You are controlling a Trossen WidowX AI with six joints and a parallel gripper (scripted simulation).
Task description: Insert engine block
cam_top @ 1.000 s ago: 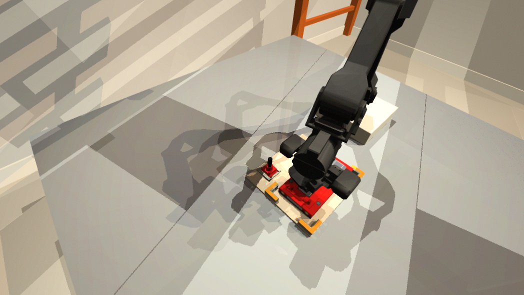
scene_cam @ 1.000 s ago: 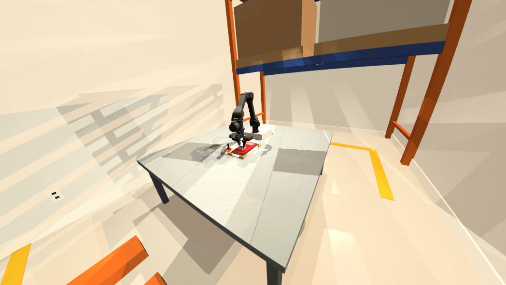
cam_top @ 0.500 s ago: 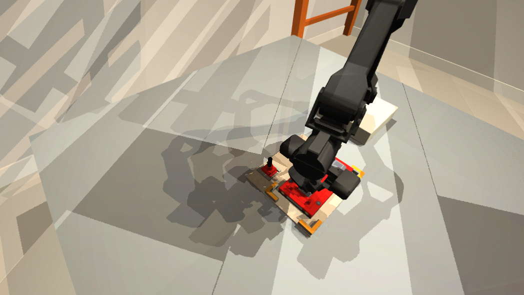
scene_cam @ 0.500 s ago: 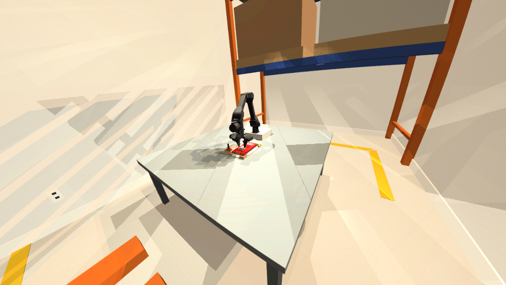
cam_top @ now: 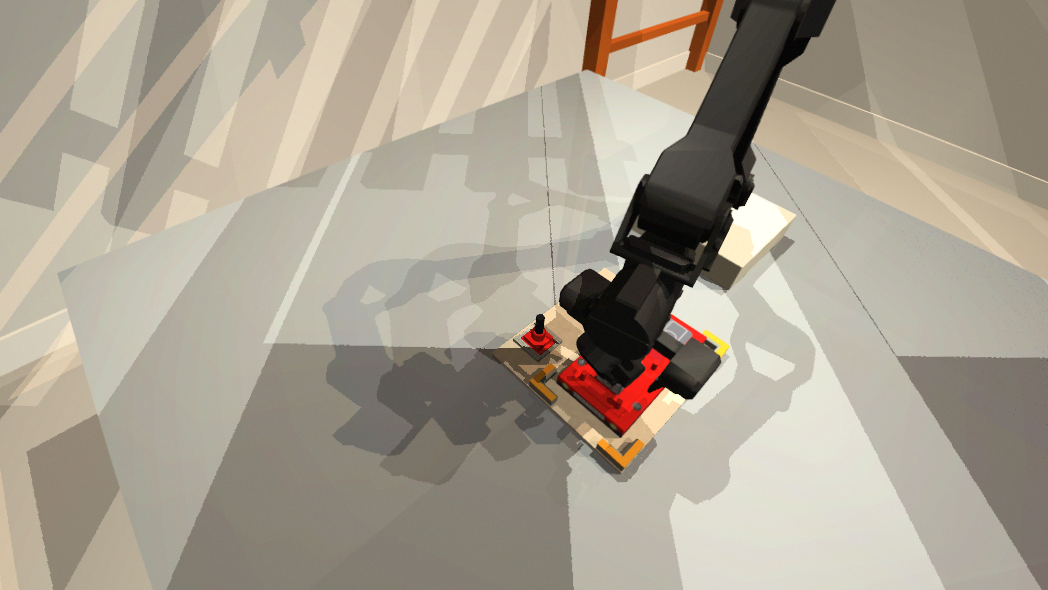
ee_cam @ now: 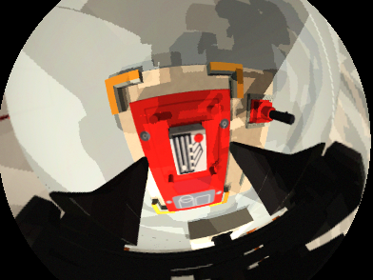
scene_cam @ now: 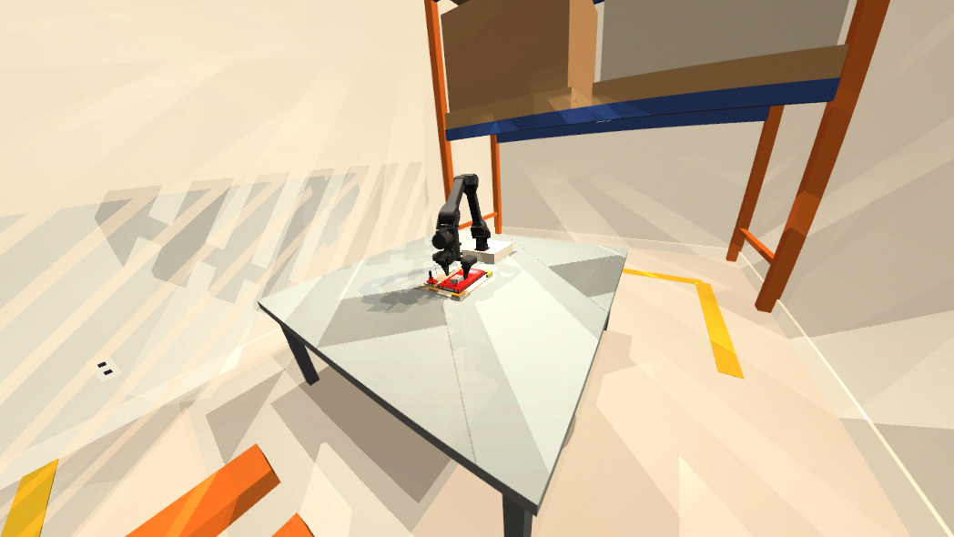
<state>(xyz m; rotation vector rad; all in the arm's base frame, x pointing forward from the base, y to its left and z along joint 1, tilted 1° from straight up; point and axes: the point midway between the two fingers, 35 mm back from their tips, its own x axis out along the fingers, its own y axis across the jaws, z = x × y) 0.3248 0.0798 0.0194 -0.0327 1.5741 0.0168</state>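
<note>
My gripper tip is now 2 cm above the engine block.
</note>
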